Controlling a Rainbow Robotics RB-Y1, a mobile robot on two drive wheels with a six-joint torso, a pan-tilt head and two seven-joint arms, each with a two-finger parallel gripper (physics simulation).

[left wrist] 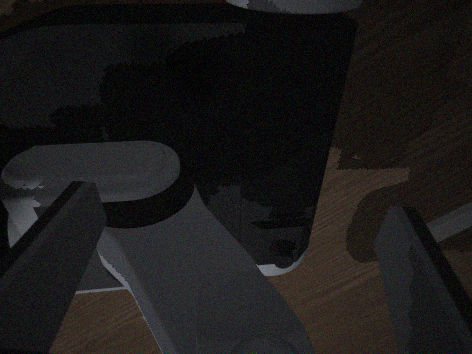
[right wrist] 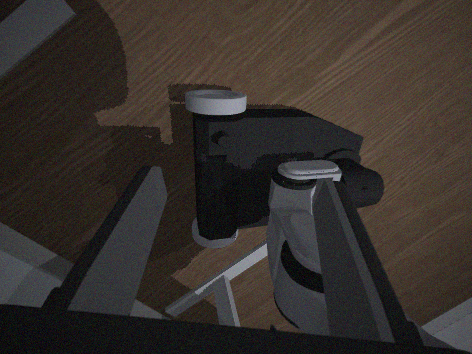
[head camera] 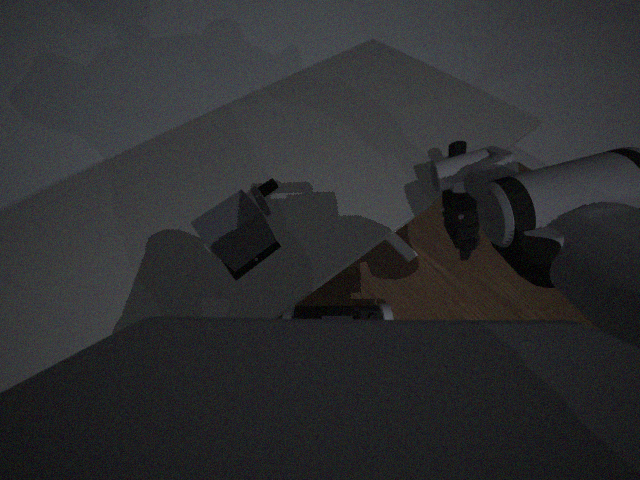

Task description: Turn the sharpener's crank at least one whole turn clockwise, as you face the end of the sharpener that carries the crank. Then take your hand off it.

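Frame: origin at the robot's base, x right, y ahead, z up, level; metres.
Seen in the pictures: left gripper, fingertip midpoint: [left wrist: 238,212]; right gripper, fingertip midpoint: [right wrist: 240,187] [head camera: 459,248].
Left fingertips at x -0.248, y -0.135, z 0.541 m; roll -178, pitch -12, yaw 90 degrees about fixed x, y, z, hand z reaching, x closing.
Note:
Offsets run from my left fingertips to a thing's top centre. "pt": to the spot under its first point. Level surfaces: height alone.
The sharpener {pt dx +0.039, dy +0.189, dz +0.537 m} [head camera: 223,219], a grey box with a dark lower end, stands on the pale table in the head view, left of centre. Its crank {dx +0.097, dy +0.243, dz +0.551 m} [head camera: 260,198] with a black knob {dx +0.116, dy +0.259, dz +0.550 m} [head camera: 267,186] is at the box's upper right. It does not show in either wrist view. My right gripper [right wrist: 240,187] is open and empty, its fingers apart over the wooden floor. In the head view my right arm reaches in from the right, well apart from the sharpener. My left gripper [left wrist: 238,212] is open and empty, away from the sharpener, with parts of my own body behind it.
The pale table top {dz +0.409 m} [head camera: 310,103] has its near edge running diagonally between the sharpener and my right arm. The wooden floor {dz -0.541 m} [head camera: 439,279] [right wrist: 390,65] shows beyond that edge. My dark wheeled base [left wrist: 250,110] [right wrist: 280,135] stands on it. The picture is dim.

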